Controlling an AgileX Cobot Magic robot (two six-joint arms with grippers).
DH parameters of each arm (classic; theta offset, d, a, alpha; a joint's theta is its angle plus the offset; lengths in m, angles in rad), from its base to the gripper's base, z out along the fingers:
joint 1: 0 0.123 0 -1.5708
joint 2: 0.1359 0 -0.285 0
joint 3: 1.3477 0 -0.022 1.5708
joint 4: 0 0.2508 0 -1.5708
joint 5: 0 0 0.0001 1.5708
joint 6: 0 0.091 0 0
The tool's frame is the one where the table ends.
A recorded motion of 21 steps. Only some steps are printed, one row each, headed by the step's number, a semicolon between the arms.
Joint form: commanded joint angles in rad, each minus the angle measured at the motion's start. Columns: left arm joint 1, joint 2, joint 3, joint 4, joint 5, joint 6; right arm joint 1, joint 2, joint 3, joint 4, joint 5, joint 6.
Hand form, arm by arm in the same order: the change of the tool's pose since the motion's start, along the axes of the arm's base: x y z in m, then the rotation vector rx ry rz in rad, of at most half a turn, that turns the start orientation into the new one. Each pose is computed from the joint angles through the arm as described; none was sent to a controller.
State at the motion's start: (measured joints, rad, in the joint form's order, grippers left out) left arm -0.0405 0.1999 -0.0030 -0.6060 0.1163 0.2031; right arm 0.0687 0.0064 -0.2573 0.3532 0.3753 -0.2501
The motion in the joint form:
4: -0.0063 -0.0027 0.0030 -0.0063 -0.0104 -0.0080; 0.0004 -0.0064 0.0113 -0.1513 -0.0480 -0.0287
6: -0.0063 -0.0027 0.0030 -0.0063 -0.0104 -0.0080; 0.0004 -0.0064 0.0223 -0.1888 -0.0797 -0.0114
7: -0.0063 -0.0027 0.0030 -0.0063 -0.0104 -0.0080; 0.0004 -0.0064 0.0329 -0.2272 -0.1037 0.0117
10: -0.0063 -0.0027 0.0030 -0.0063 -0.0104 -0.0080; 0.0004 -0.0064 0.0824 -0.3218 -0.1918 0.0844
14: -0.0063 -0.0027 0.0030 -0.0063 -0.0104 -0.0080; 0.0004 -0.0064 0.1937 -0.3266 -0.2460 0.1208
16: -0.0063 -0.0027 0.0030 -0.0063 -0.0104 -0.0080; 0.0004 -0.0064 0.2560 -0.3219 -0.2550 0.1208
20: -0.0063 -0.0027 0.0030 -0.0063 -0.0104 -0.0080; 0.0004 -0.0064 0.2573 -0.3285 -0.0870 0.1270
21: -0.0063 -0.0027 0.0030 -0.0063 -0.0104 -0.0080; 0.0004 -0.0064 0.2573 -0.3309 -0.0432 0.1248
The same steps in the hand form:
4: -0.0001 0.0000 0.0000 -0.0138 -0.0071 0.0019; 0.0012 -0.0056 -0.0004 -0.1636 -0.0554 -0.0618
6: -0.0001 0.0000 0.0000 -0.0138 -0.0071 0.0019; 0.0025 -0.0070 -0.0013 -0.1785 -0.0748 -0.0801
7: -0.0001 0.0000 0.0000 -0.0138 -0.0071 0.0019; 0.0036 -0.0082 -0.0027 -0.1900 -0.0869 -0.0953
10: -0.0001 0.0000 0.0000 -0.0138 -0.0071 0.0019; 0.0082 -0.0105 -0.0109 -0.2030 -0.1227 -0.1273
14: -0.0001 0.0000 0.0000 -0.0138 -0.0071 0.0019; 0.0166 -0.0101 -0.0429 -0.1788 -0.0618 -0.1235
16: -0.0001 0.0000 0.0000 -0.0138 -0.0071 0.0019; 0.0197 -0.0099 -0.0631 -0.1810 -0.0085 -0.1184
20: -0.0001 0.0000 0.0000 -0.0138 -0.0071 0.0019; 0.0180 -0.0097 -0.0787 -0.2030 0.1587 -0.0994
21: -0.0001 0.0000 0.0000 -0.0138 -0.0071 0.0019; 0.0171 -0.0097 -0.0826 -0.2130 0.2013 -0.0943

